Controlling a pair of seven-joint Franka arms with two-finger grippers.
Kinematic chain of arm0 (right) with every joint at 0, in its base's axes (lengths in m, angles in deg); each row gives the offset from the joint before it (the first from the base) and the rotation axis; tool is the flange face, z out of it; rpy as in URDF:
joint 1: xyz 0 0 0.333 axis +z
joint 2: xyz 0 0 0 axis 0.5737 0.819 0
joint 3: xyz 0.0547 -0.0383 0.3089 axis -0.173 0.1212 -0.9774
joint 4: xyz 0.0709 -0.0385 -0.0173 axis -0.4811 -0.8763 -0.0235
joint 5: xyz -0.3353 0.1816 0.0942 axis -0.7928 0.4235 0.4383
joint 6: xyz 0 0 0 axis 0.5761 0.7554 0.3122
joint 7: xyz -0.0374 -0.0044 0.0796 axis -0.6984 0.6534 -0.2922
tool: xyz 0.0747 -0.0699 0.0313 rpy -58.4 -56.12 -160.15
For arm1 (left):
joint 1: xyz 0 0 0.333 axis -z
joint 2: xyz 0 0 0 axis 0.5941 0.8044 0
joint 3: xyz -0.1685 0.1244 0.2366 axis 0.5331 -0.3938 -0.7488
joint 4: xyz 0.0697 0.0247 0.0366 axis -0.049 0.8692 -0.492
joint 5: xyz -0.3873 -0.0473 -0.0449 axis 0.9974 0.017 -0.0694
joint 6: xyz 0 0 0 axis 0.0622 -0.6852 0.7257
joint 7: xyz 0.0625 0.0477 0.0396 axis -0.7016 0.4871 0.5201
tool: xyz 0.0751 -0.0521 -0.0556 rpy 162.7 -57 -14.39
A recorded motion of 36 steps. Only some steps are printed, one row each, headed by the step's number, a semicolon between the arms.
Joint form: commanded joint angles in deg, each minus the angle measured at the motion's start. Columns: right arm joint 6, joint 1, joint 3, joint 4, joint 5, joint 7, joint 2; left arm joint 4, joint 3, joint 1, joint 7, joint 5, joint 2, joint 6.
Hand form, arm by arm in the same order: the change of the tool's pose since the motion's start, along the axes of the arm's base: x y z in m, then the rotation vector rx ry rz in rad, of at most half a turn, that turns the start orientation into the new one. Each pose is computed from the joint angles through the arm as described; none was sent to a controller.
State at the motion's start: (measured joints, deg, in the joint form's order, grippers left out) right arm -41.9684 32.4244 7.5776 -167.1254 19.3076 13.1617 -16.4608; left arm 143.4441 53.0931 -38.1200 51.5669 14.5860 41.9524 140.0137
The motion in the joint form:
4: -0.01 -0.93 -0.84 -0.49 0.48 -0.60 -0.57; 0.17 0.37 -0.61 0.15 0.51 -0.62 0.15
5: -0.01 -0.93 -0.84 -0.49 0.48 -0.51 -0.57; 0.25 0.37 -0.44 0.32 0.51 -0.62 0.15
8: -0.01 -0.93 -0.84 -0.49 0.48 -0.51 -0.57; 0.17 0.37 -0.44 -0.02 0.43 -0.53 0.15
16: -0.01 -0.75 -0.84 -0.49 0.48 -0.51 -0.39; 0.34 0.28 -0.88 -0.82 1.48 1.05 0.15
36: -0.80 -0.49 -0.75 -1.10 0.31 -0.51 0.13; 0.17 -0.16 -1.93 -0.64 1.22 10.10 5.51
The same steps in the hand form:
4: -0.0031 0.0006 0.0013 0.0073 -0.0019 -0.0116; -0.0031 0.0014 0.0049 -0.0089 -0.0100 0.0065
5: -0.0031 0.0006 0.0013 0.0073 -0.0020 -0.0100; -0.0032 -0.0003 0.0042 -0.0092 -0.0087 0.0065
8: -0.0031 0.0006 0.0013 0.0073 -0.0020 -0.0100; -0.0027 -0.0001 0.0040 -0.0071 -0.0084 0.0006
16: -0.0020 0.0022 -0.0004 0.0075 0.0012 -0.0069; 0.0059 0.0037 -0.0131 -0.0246 0.0234 -0.0039
36: 0.0023 0.0031 -0.0089 0.0050 0.0073 -0.0043; 0.0560 0.0212 -0.0972 -0.0322 0.0842 0.0245

